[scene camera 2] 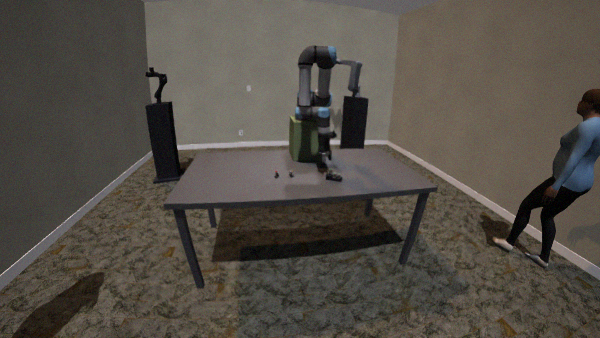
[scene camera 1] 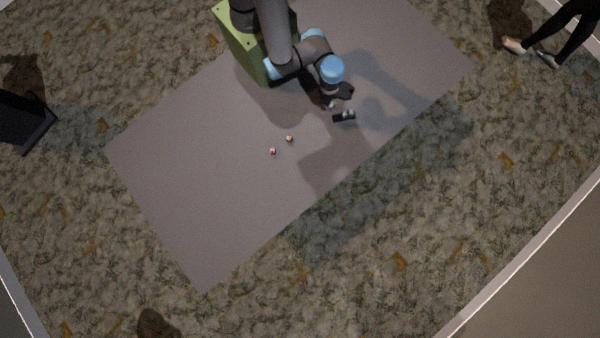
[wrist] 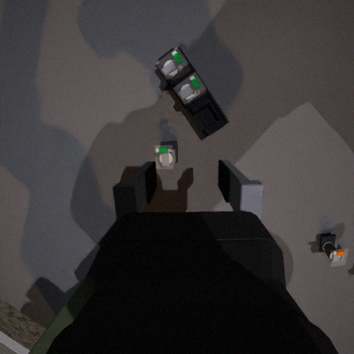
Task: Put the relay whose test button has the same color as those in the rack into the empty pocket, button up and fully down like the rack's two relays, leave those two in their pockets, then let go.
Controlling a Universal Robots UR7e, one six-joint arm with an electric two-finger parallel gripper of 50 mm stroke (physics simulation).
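Places are measured from the arm's base along level axes (x left, y ahead, z down), in centimetres.
Where they show: gripper, fingertip midpoint: (scene camera 2: 326, 160) (scene camera 1: 331, 103); arm's base, link origin: (scene camera 1: 249, 16).
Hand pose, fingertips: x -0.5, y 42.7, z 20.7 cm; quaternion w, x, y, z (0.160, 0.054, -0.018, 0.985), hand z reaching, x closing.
Note:
Things, the pixels of their top centre, and the offset from my fingertips. Level surfaces: height alone.
- black rack, top centre: (scene camera 1: 344, 115) dy +6.8, dx +2.5, dz +8.6 cm
- loose relay with a green button, top centre: (scene camera 1: 332, 102) dy -1.0, dx +3.2, dz +6.5 cm
- relay with an orange button, top centre: (scene camera 1: 288, 137) (scene camera 2: 291, 170) dy -6.3, dx -22.6, dz +6.5 cm
- red button, top centre: (scene camera 1: 272, 150) (scene camera 2: 276, 170) dy -8.3, dx -31.9, dz +6.5 cm
- table, surface height: dz +10.9 cm
A black rack (scene camera 1: 337, 119) (scene camera 2: 334, 177) (wrist: 215, 108) lies on the table. Two relays with green buttons, one at its end (wrist: 172, 65) and one in its middle (wrist: 191, 89), sit in its pockets; the pocket at the other end is empty. A loose relay with a green button (scene camera 1: 332, 104) (wrist: 165, 158) stands upright on the table beside the rack, button up. My gripper (wrist: 186, 173) is open and empty, pointing down above the table. In the wrist view the loose relay shows just beyond the left fingertip, off-centre between the fingers. Its gap to the fingers in height is unclear.
A relay with an orange button (scene camera 1: 289, 138) (scene camera 2: 291, 173) (wrist: 338, 256) and one with a red button (scene camera 1: 272, 151) (scene camera 2: 276, 174) stand apart from the rack on the table (scene camera 1: 200, 200) (scene camera 2: 225, 185). The green robot base block (scene camera 1: 245, 50) (scene camera 2: 302, 140) stands behind. A person is at the right.

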